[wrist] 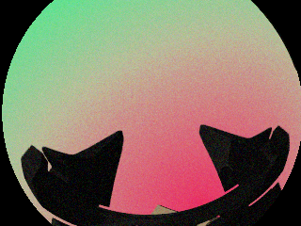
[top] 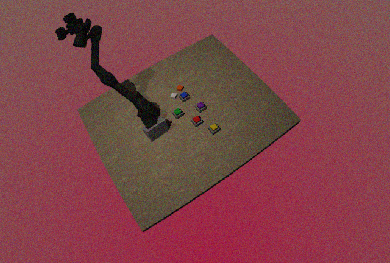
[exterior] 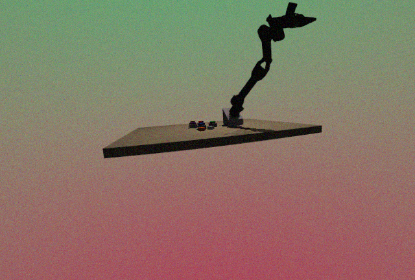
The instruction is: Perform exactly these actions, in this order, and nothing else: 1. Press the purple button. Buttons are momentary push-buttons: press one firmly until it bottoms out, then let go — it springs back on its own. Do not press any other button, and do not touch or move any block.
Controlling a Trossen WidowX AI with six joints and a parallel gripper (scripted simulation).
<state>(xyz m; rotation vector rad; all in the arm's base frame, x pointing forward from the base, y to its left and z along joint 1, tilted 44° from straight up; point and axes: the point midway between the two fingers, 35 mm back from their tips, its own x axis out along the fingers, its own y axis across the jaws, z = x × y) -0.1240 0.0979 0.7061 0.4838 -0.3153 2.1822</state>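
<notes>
The purple button lies 64 cm to the right of my gripper tip, 48 cm below it and 45 cm ahead of it. Also, from my gripper tip: blue button 52 cm to the right, 48 cm below, 42 cm ahead; white block 50 cm below, 47 cm to the right, 38 cm ahead; orange block 50 cm below, 44 cm to the right, 44 cm ahead.
</notes>
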